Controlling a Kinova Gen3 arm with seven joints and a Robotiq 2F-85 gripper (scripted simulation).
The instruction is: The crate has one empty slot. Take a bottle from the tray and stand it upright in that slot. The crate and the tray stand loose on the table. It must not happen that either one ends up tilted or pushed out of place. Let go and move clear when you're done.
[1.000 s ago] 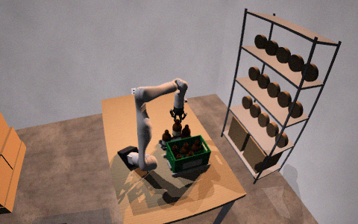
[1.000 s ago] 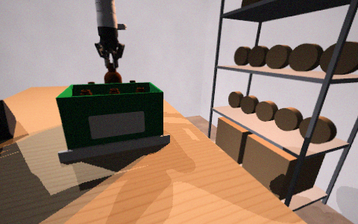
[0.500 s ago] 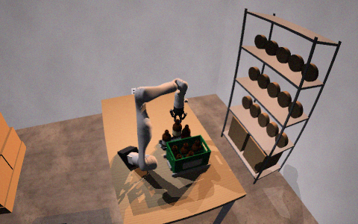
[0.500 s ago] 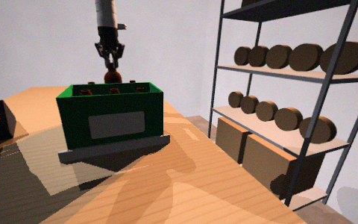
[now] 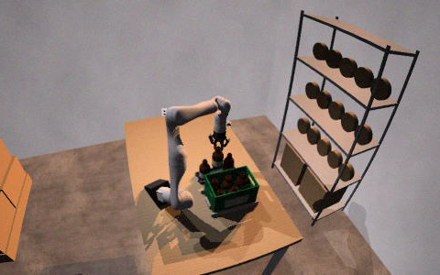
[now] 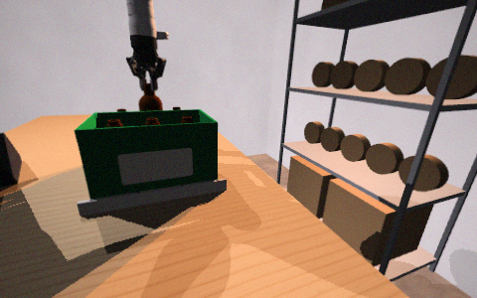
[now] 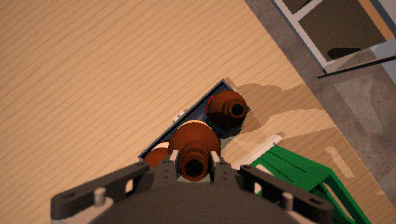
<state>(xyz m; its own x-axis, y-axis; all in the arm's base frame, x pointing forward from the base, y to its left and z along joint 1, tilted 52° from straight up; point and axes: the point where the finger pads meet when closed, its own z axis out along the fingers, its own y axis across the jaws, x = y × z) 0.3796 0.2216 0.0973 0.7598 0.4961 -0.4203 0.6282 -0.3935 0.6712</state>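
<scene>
The brown bottle lies 70 mm below my hand. From my hand the other things lie so: green crate 230 mm to the right, 150 mm below, 40 mm behind; dark tray 220 mm below.
</scene>
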